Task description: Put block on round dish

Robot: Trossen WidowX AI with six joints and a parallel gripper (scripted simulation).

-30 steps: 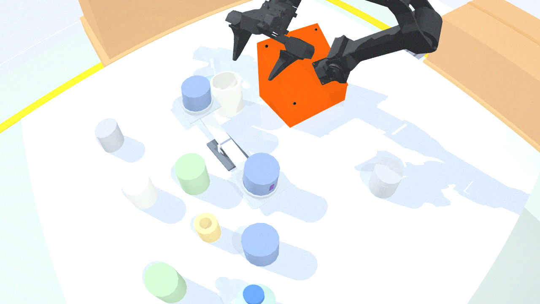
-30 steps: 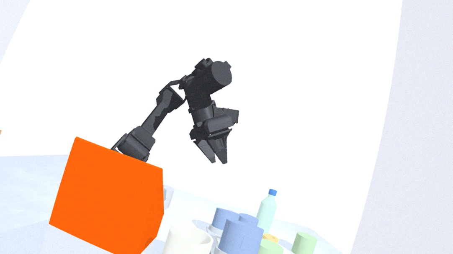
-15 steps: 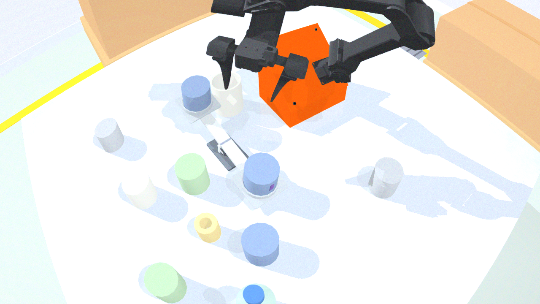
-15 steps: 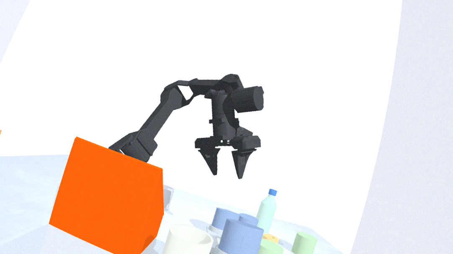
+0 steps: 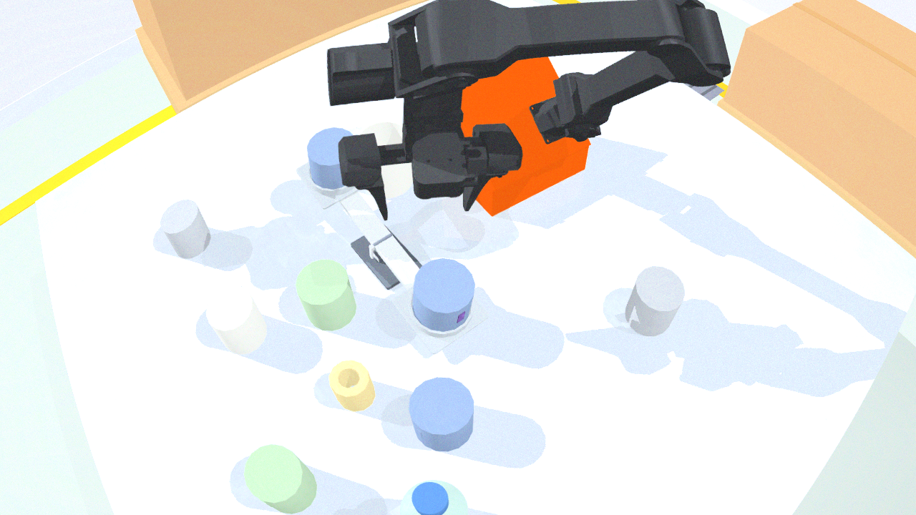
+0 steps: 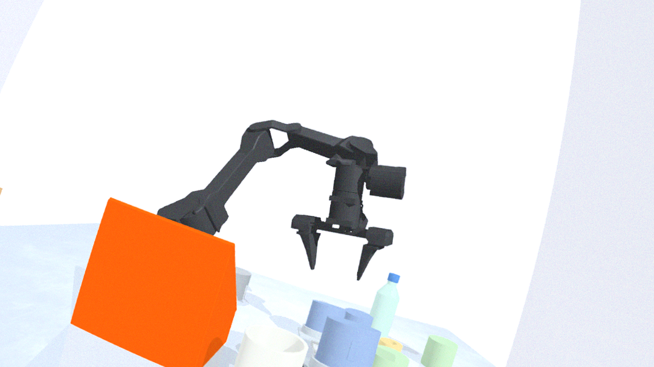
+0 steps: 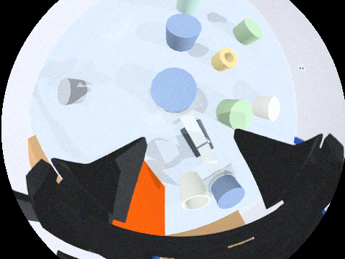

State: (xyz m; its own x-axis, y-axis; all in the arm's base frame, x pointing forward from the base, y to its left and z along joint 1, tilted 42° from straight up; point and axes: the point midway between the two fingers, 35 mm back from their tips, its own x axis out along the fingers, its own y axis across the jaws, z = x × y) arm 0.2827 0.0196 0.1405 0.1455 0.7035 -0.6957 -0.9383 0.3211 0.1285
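The pale teal block lies 12 cm below my gripper tip, 4 cm to the left of it and 1 cm ahead of it. Also, from my gripper tip: yellow ring (16 cm ahead, 14 cm below, 8 cm to the left); white round vessel (22 cm to the right, 12 cm below, 5 cm behind); balance (12 cm below, 9 cm to the right, 3 cm ahead).
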